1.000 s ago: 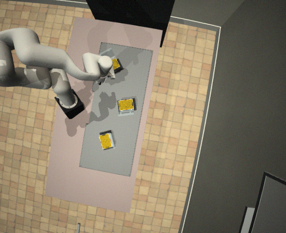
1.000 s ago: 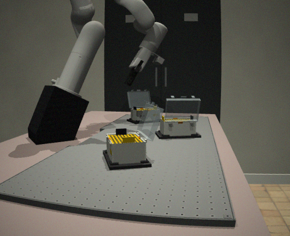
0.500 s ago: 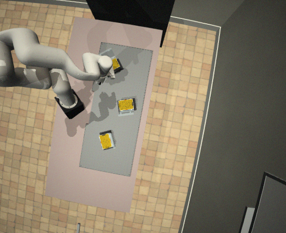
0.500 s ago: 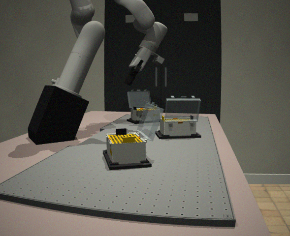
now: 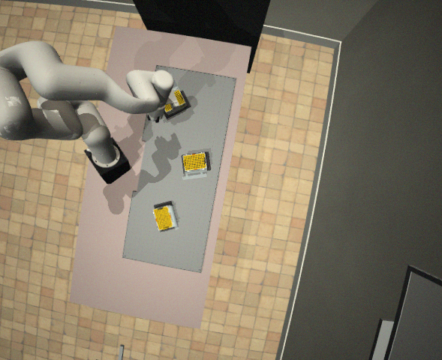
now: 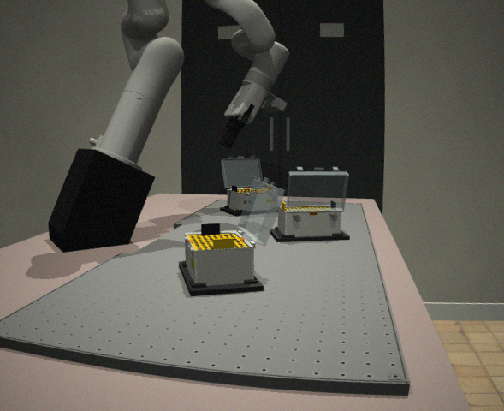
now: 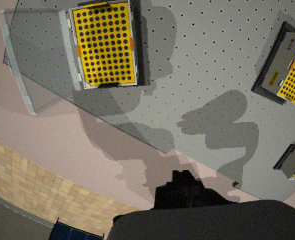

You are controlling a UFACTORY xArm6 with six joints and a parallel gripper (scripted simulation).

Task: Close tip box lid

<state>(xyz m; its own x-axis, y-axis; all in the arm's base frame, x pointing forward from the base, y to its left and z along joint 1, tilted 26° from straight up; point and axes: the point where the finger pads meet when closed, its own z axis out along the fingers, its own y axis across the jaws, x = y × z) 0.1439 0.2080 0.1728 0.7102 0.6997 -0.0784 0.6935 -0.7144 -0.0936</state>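
Now: the lid 190 mm to the left of my hand, 100 mm below it and 40 mm behind it.
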